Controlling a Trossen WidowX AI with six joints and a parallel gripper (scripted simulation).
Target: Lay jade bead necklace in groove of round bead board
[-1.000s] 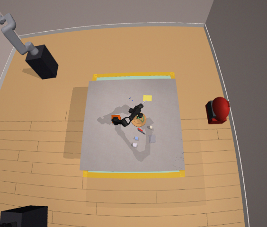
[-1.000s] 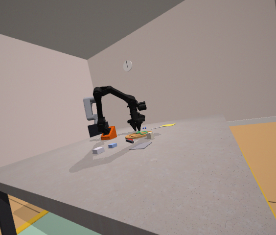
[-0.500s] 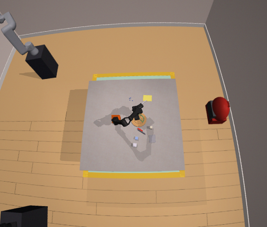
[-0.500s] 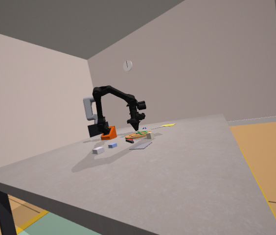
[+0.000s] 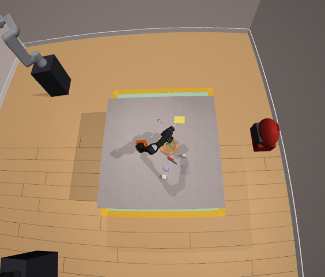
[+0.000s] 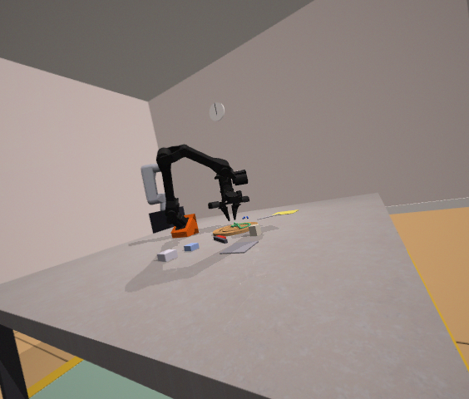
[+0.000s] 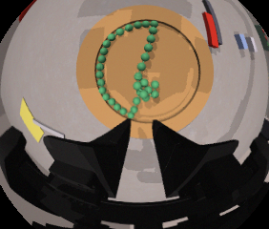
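Now: the round wooden bead board 50 mm to the right of my gripper tip, 30 mm below it and 30 mm ahead of it. From my gripper tip the other things lie so: beige cube (180 mm to the right, 180 mm ahead, 20 mm below); then red-handled tool (200 mm to the right, 50 mm ahead, 30 mm below); then blue block (300 mm to the right, 30 mm below, 10 mm behind).
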